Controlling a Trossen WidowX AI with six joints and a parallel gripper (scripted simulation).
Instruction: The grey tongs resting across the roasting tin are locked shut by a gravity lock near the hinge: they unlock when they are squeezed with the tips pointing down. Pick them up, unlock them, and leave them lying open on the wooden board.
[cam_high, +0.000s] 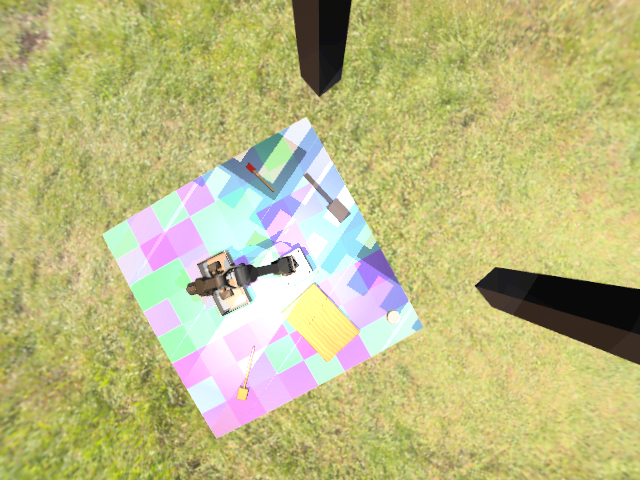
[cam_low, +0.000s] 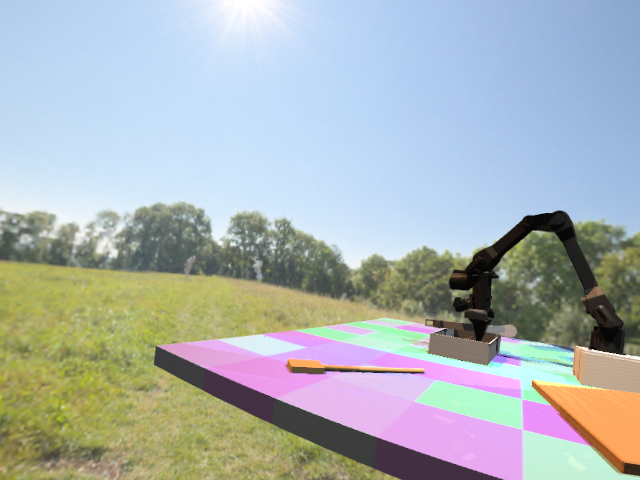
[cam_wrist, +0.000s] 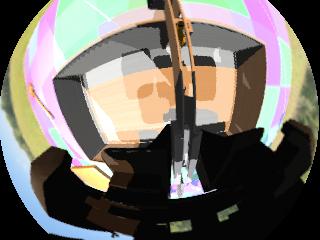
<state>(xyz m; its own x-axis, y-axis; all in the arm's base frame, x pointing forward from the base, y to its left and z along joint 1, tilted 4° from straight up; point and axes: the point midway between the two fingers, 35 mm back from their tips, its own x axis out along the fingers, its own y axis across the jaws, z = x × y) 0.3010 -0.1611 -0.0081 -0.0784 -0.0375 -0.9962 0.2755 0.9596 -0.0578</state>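
My gripper tip is now 3 cm short of the roasting tin, 1 cm to the right of it and 1 cm above it. Also, from my gripper tip: wooden board (50 cm to the left, 21 cm behind, 3 cm below); then dark spatula (67 cm behind, 3 cm to the left, 3 cm below); then small white disc (72 cm to the left, 53 cm behind, 2 cm below).
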